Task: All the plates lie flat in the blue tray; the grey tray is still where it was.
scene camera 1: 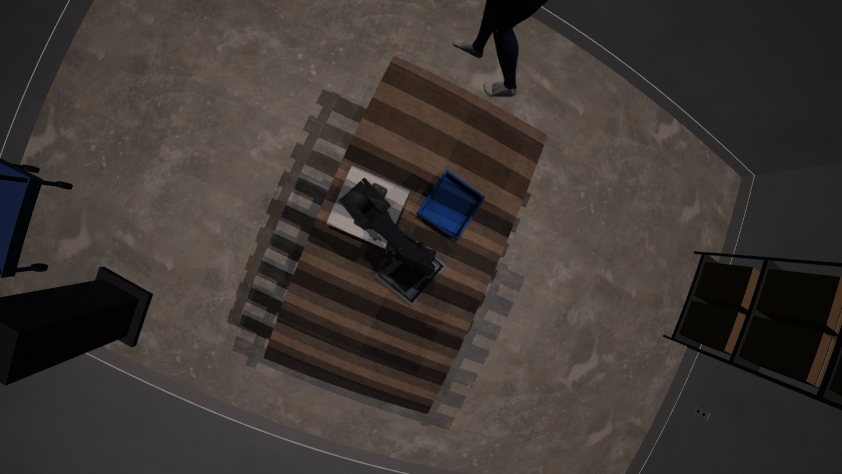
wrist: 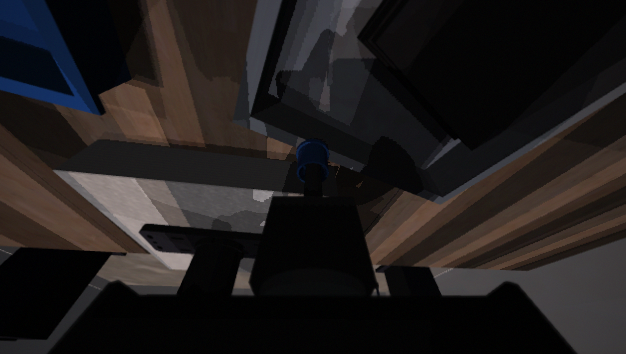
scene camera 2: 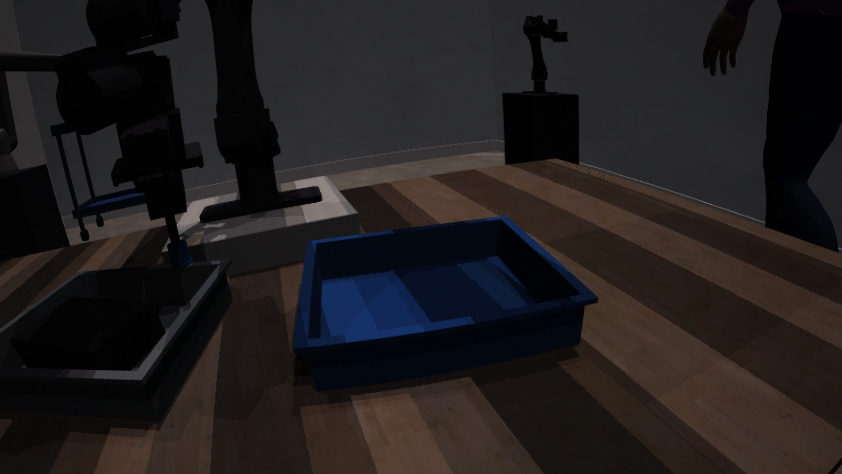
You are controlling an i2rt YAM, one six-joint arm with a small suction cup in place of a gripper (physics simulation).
Scene:
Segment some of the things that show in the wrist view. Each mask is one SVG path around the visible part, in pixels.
My suction cup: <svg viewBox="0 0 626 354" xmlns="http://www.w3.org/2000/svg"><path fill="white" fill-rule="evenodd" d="M47 353L577 354L521 287L513 282L505 281L489 294L477 296L371 296L376 287L377 280L354 196L322 195L322 182L329 175L329 149L324 142L318 139L303 141L296 151L298 160L297 176L305 183L304 196L272 196L249 279L249 285L254 295L138 294L122 281L116 280L104 287Z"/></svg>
A grey tray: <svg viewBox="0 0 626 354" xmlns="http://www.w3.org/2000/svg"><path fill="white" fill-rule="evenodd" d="M232 123L296 148L307 139L321 140L329 149L328 161L441 205L626 93L626 58L471 151L459 138L454 141L397 78L357 38L383 0L258 0Z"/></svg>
A blue tray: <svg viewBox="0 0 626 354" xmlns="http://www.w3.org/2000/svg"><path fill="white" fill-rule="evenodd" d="M0 0L0 90L100 116L105 114L106 111L98 95L132 80L107 0Z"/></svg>

